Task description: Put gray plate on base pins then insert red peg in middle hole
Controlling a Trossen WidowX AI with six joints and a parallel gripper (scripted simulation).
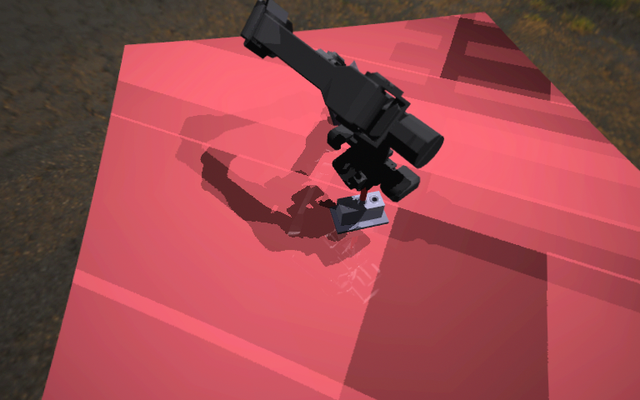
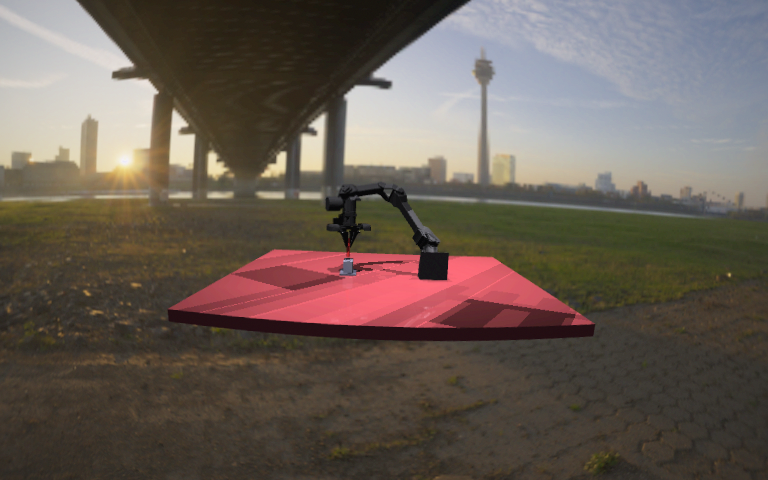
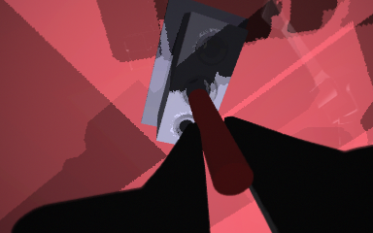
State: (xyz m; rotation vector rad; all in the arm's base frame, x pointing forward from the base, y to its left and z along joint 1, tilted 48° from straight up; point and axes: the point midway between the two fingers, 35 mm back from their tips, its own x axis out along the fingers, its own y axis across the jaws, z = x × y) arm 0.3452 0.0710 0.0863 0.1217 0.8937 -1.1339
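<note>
Right now my gripper tip is 70 mm above the gray plate. From my gripper tip the other things lie so: dark base: 100 mm below; red peg: right at my gripper tip.
</note>
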